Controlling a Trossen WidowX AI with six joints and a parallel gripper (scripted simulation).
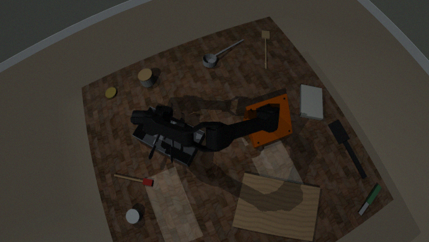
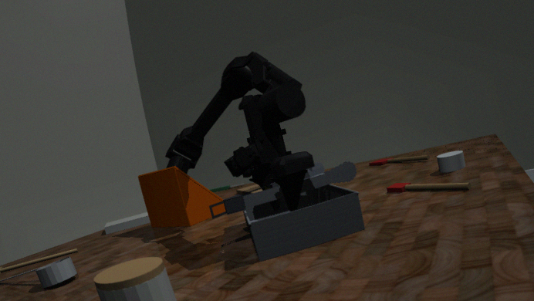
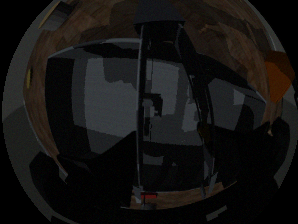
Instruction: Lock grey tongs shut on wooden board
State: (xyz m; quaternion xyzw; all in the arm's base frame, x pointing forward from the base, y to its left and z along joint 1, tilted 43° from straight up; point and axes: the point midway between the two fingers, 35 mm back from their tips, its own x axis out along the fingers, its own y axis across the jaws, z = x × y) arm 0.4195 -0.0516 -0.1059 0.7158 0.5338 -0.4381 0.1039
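Right now the grey roasting tin is 1 cm to the left of my gripper tip and 1 cm ahead of it. Round my gripper tip: lidded can (35 cm to the right, 3 cm ahead); then white cylinder (30 cm to the left, 28 cm ahead, 1 cm below); then wooden board (50 cm to the left, 33 cm behind, 2 cm below).
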